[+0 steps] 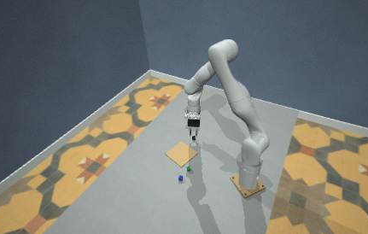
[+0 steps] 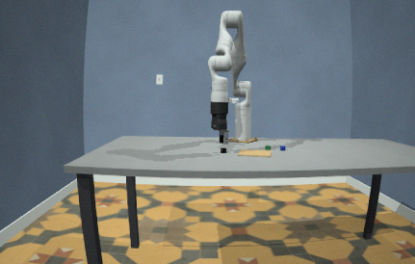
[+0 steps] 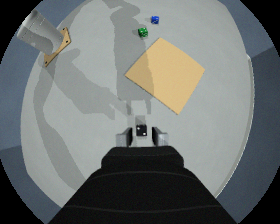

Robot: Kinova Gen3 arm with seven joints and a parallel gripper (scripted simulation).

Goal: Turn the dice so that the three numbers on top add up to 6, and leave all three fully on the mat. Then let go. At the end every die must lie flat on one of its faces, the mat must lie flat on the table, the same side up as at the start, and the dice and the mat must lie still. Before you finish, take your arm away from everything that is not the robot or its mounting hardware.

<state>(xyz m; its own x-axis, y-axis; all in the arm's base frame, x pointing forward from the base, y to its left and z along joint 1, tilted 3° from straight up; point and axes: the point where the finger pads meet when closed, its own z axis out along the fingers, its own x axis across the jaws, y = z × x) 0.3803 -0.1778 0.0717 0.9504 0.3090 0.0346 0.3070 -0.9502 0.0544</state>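
The black die is 5 cm below my hand. Also, from my hand: blue die 5 cm behind, 30 cm to the left, 5 cm below; then green die 6 cm behind, 23 cm to the left, 5 cm below; then tan mat 2 cm ahead, 14 cm to the left, 6 cm below.
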